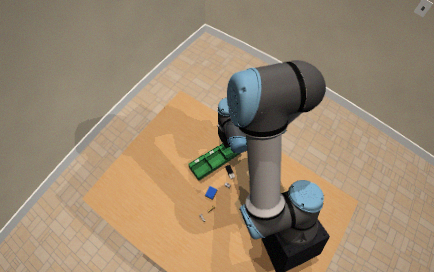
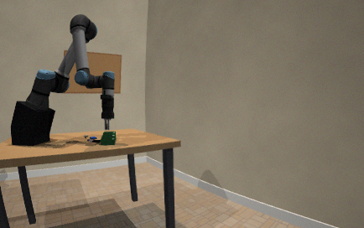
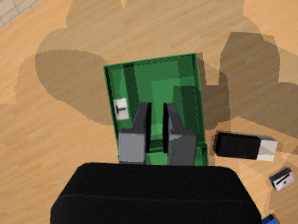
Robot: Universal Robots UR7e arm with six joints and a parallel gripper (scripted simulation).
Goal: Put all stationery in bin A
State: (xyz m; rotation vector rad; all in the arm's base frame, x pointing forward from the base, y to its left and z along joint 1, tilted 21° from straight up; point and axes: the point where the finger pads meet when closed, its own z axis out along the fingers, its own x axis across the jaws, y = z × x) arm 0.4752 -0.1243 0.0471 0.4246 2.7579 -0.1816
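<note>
Right now the green bin is 1 cm ahead of my hand, 8 cm to the left of it and 8 cm below it. The rest, counted from my hand: blue pad: 9 cm behind, 21 cm to the left, 10 cm below; black block: 9 cm behind, 8 cm to the left, 9 cm below; brass screw: 15 cm behind, 26 cm to the left, 10 cm below.
</note>
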